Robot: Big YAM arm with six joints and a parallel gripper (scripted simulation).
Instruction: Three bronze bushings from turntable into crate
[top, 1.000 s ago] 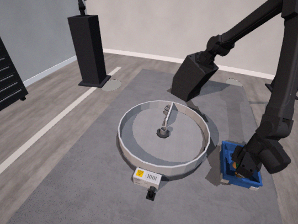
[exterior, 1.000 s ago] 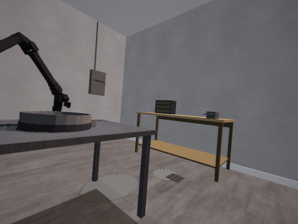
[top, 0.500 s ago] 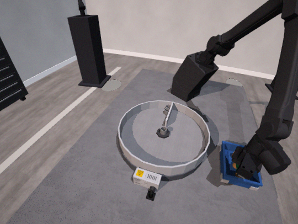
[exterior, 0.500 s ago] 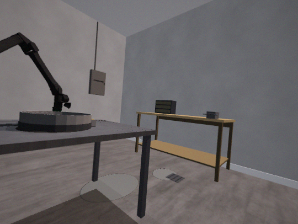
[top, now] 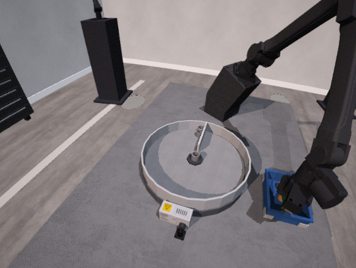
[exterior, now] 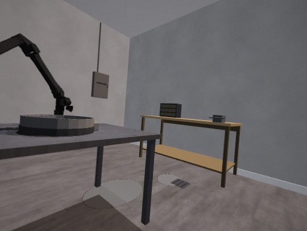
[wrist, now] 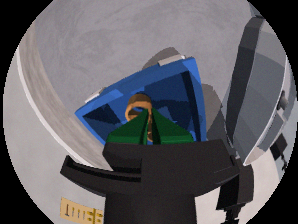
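My hand is 40 mm past the blue crate, 20 mm to the right of it and 20 mm above it. Also, from my hand: round turntable 330 mm to the right, 140 mm behind, 10 mm above.
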